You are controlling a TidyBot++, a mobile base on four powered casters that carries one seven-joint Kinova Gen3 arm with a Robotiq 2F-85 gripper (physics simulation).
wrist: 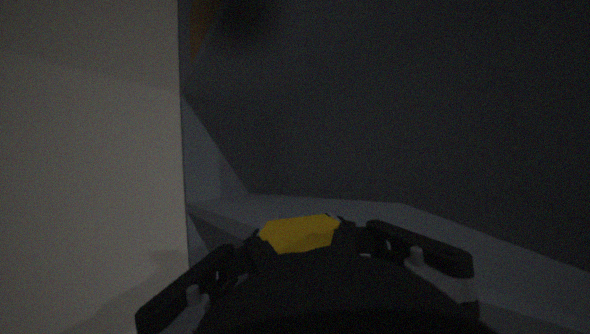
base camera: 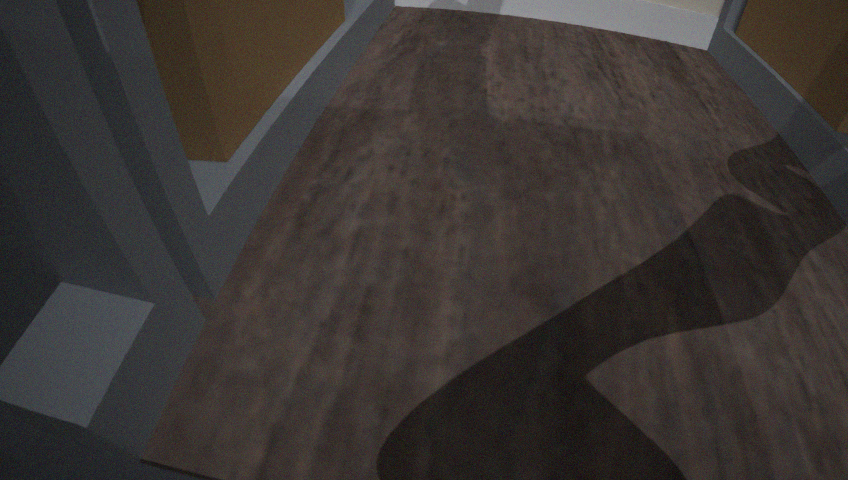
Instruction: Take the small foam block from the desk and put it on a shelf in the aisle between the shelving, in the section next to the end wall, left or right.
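Frame: origin at the arm's base, x ahead, y left, z up, level; metres.
Seen in the pictures: gripper, between the fingertips: [wrist: 298, 227].
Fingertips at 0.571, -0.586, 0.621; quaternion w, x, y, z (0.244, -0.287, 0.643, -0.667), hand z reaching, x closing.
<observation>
Offsets run from my fingertips to a thing's top centre, as dx, dy, dz. "spot": to the spot under its first point. Level surfaces: height alone.
The small foam block @[-0.019, +0.018, +0.015] [wrist: 300, 234] is yellow and sits between the fingertips in the wrist view. My gripper [wrist: 298, 227] is shut on it. Behind and beyond the block, in the wrist view, a grey shelf board @[dz -0.027] [wrist: 360, 212] runs from the wall side to the right, inside a dark shelf section. The end wall [wrist: 90, 150] stands pale and close on the left of this section. The gap between the block and the board is hard to judge. The gripper does not show in the base view, where the arm's shadow falls on the floor.
In the base view, the wooden floor @[dz -1.018] [base camera: 416, 237] of the aisle runs to the end wall's white baseboard @[spot: +0.660, +0.337, -1.016] [base camera: 565, 23]. Grey shelving [base camera: 238, 237] with a brown box @[spot: -0.016, +0.818, -0.883] [base camera: 255, 71] stands on the left. Another brown box @[spot: +0.337, -0.056, -0.892] [base camera: 791, 53] stands in the shelving on the right.
</observation>
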